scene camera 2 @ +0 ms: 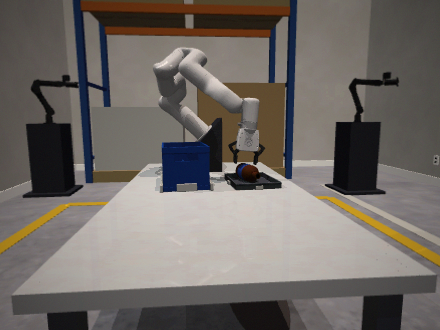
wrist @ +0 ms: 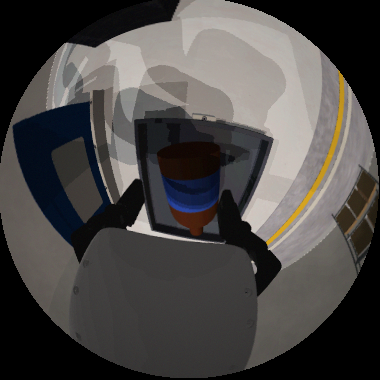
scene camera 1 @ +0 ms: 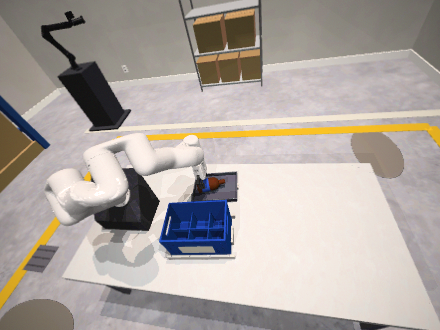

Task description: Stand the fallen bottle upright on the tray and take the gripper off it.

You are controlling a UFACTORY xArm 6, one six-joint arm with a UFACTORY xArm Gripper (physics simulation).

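Seen in the pictures: gripper, fingertip midpoint: (scene camera 2: 245, 164) (wrist: 180, 194) (scene camera 1: 203, 182); arm's base at its link origin: (scene camera 2: 204, 134).
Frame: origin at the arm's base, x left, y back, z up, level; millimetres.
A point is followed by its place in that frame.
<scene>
The brown bottle (scene camera 1: 214, 184) @(y -441, x 149, z -134 mm) (scene camera 2: 247, 172) @(y -454, x 152, z -147 mm) (wrist: 192, 192) @(y -376, x 168, z -120 mm) with a blue label lies on its side on the dark tray (scene camera 1: 230, 194) @(y -523, x 123, z -194 mm) (scene camera 2: 270, 184) @(y -556, x 225, z -181 mm) (wrist: 238, 172) @(y -375, x 234, z -193 mm). In scene camera 1 its neck points right; in the wrist view its neck points down, towards the gripper body. My gripper (scene camera 1: 201, 184) @(y -382, x 156, z -120 mm) (scene camera 2: 245, 162) @(y -382, x 156, z -120 mm) (wrist: 180, 194) @(y -382, x 156, z -120 mm) is open and empty. Its fingers point down. In scene camera 2 the fingertips are just above the bottle; in the wrist view they appear on either side of it, towards the neck end. In scene camera 1 the fingers are small and hard to make out.
A blue crate (scene camera 1: 172, 245) @(y -323, x -220, z -60 mm) (scene camera 2: 185, 168) @(y -545, x -117, z -108 mm) (wrist: 37, 145) @(y -311, x -34, z -60 mm) with compartments stands on the white table (scene camera 1: 310, 240) @(y -898, x -121, z -199 mm) (scene camera 2: 225, 240) @(y -1072, x -33, z -198 mm) beside the tray. The arm's black base block (scene camera 1: 142, 202) @(y -108, x -16, z -53 mm) stands behind the crate. Shelf racks and two dark pedestals stand away from the table.
</scene>
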